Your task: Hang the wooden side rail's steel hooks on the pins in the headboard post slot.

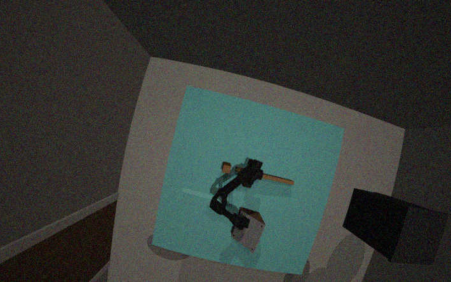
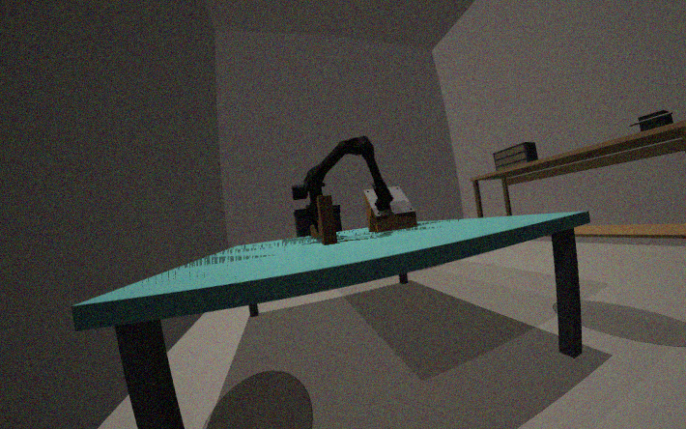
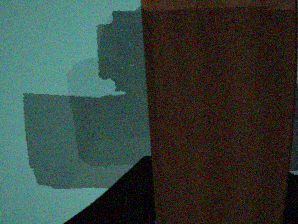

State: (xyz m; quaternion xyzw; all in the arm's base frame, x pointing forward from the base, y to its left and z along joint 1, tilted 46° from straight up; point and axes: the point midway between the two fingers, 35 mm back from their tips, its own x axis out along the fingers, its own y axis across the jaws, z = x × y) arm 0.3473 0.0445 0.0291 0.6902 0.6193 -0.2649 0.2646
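The headboard post lies 160 mm to the left of my gripper tip and 40 mm above it.
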